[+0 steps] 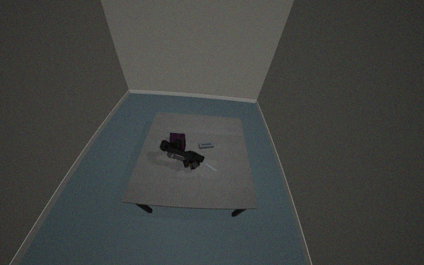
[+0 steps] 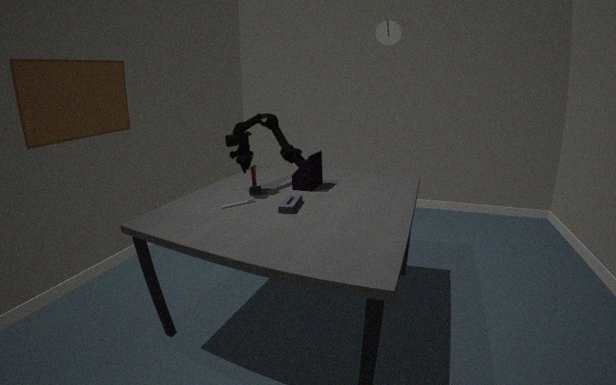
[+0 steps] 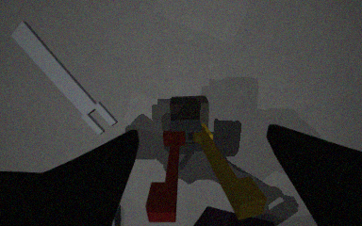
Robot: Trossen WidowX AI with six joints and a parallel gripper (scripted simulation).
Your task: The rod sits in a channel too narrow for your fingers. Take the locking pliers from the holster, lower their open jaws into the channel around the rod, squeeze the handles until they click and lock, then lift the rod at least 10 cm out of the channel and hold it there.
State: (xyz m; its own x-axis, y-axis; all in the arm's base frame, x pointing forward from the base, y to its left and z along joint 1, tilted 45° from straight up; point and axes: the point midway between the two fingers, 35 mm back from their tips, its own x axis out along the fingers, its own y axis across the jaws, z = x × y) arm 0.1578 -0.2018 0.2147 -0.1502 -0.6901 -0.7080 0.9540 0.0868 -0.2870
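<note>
Right now my gripper tip is 4 cm to the right of the yellow handle, 3 cm past it and 3 cm above it. Also, from my gripper tip: holster block 12 cm below, 4 cm to the left; channel block 32 cm to the left, 18 cm ahead, 11 cm below.
</note>
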